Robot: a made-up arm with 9 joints. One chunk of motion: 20 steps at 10 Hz.
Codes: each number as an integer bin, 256 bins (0 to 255) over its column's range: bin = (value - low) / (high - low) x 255, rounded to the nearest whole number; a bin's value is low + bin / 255 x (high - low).
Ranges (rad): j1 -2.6..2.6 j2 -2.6..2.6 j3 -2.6..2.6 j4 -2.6..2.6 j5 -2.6..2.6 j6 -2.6..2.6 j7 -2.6..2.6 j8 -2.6..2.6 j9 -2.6..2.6
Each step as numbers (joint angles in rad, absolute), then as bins.
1 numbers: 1.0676 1.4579 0.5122 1.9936 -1.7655 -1.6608 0.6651 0.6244 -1.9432
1 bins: 180 199 153 225 41 46 160 158 32
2 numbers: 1.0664 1.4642 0.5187 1.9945 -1.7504 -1.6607 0.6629 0.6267 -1.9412
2 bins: 180 199 153 225 42 46 160 158 32
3 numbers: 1.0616 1.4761 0.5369 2.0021 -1.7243 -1.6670 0.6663 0.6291 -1.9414
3 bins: 180 200 154 226 43 46 160 158 32
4 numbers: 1.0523 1.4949 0.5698 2.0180 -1.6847 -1.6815 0.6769 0.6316 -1.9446
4 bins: 179 201 155 226 45 45 161 158 32
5 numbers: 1.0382 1.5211 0.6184 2.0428 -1.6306 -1.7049 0.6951 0.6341 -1.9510
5 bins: 178 202 158 228 48 44 162 159 32
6 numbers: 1.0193 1.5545 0.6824 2.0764 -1.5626 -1.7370 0.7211 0.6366 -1.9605
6 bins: 177 204 161 229 51 42 163 159 31
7 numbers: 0.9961 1.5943 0.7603 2.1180 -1.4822 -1.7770 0.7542 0.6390 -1.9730
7 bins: 176 206 165 231 55 40 164 159 31
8 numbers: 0.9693 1.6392 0.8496 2.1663 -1.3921 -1.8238 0.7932 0.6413 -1.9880
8 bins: 175 208 169 234 59 38 166 159 30
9 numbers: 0.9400 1.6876 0.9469 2.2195 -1.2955 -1.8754 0.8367 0.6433 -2.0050
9 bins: 174 210 174 236 64 36 169 159 29
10 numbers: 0.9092 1.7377 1.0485 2.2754 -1.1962 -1.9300 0.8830 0.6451 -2.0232
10 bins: 172 213 179 239 69 33 171 159 28
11 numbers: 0.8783 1.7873 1.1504 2.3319 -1.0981 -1.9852 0.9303 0.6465 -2.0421
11 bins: 171 215 184 242 74 30 173 159 27
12 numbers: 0.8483 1.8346 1.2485 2.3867 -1.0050 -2.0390 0.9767 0.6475 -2.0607
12 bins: 169 217 189 245 78 28 175 159 26
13 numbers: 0.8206 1.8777 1.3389 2.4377 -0.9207 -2.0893 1.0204 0.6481 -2.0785
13 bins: 168 220 193 247 82 25 178 159 26
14 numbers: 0.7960 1.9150 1.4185 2.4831 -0.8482 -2.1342 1.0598 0.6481 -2.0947
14 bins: 167 221 197 249 86 23 179 159 25
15 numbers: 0.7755 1.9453 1.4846 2.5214 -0.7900 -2.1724 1.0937 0.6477 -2.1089
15 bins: 166 223 200 251 89 21 181 159 24
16 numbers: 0.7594 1.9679 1.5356 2.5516 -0.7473 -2.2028 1.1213 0.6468 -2.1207
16 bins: 165 224 203 253 91 19 182 159 24
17 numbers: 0.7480 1.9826 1.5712 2.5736 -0.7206 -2.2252 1.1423 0.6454 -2.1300
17 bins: 164 225 205 254 92 18 184 159 23
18 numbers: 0.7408 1.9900 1.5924 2.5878 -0.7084 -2.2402 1.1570 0.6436 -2.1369
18 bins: 164 225 206 254 93 18 184 159 23
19 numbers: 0.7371 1.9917 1.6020 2.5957 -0.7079 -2.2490 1.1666 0.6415 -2.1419
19 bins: 164 225 206 255 93 17 185 159 22
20 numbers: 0.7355 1.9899 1.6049 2.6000 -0.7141 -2.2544 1.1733 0.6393 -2.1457
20 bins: 164 225 206 255 92 17 185 159 22
